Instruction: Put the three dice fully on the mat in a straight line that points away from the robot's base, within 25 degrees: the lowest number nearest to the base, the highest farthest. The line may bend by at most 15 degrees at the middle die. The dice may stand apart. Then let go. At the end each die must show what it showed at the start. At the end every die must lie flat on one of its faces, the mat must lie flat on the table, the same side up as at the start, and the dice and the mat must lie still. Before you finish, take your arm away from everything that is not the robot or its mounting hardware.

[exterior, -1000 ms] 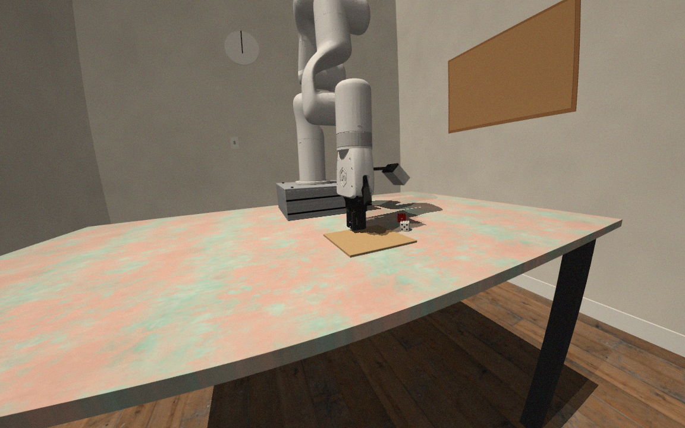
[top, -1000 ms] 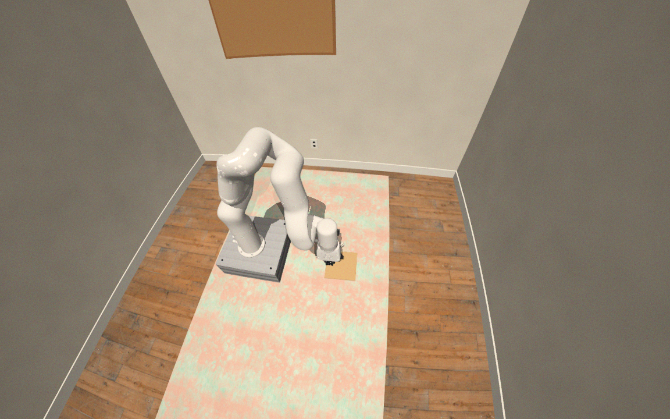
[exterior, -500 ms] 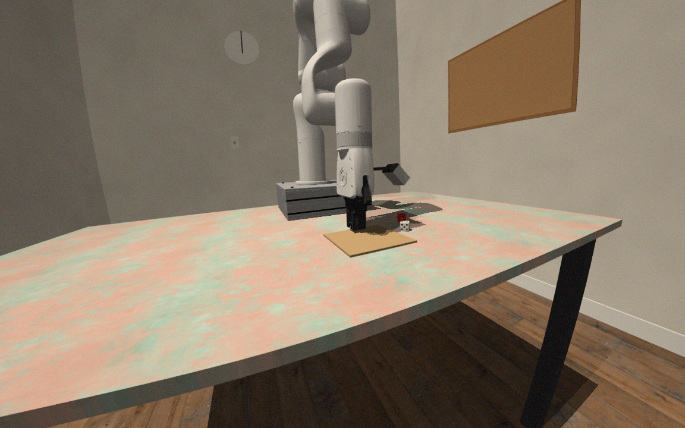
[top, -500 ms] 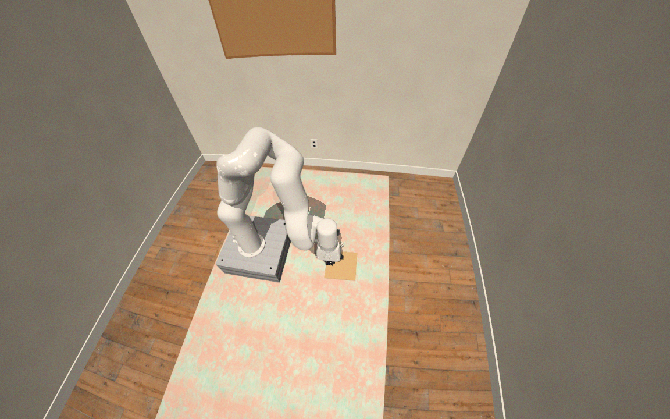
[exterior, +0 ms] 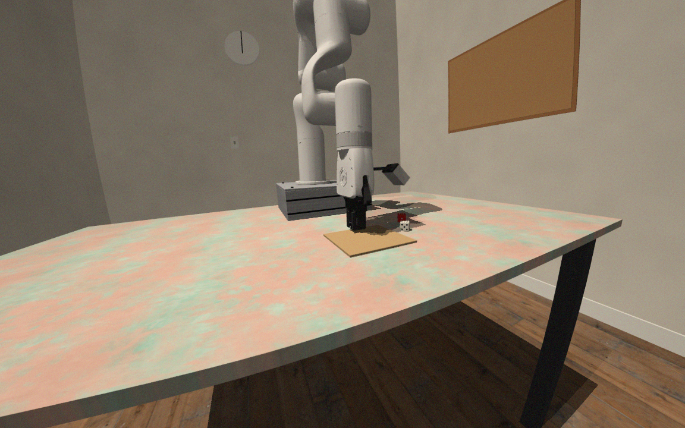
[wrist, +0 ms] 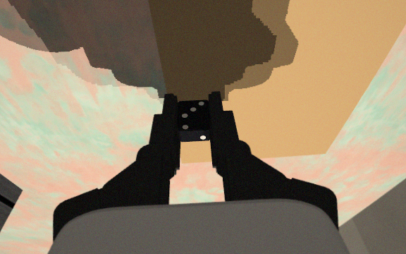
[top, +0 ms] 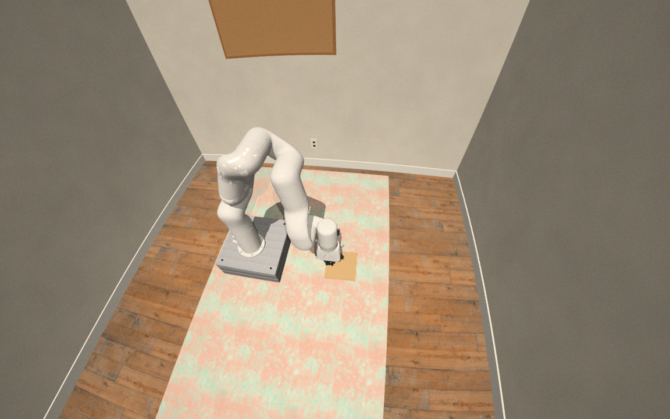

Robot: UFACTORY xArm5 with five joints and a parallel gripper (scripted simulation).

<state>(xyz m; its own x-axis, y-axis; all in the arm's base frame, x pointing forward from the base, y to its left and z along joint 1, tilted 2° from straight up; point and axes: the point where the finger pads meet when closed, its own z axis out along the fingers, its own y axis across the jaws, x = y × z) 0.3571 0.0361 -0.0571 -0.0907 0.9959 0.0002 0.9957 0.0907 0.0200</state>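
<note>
Right now the black die is 10 mm below my hand. Round my hand: red die: 40 mm behind, 140 mm to the left, 20 mm below; white die: 30 mm ahead, 100 mm to the left, 20 mm below; tan mat: 50 mm ahead, 30 mm below.
</note>
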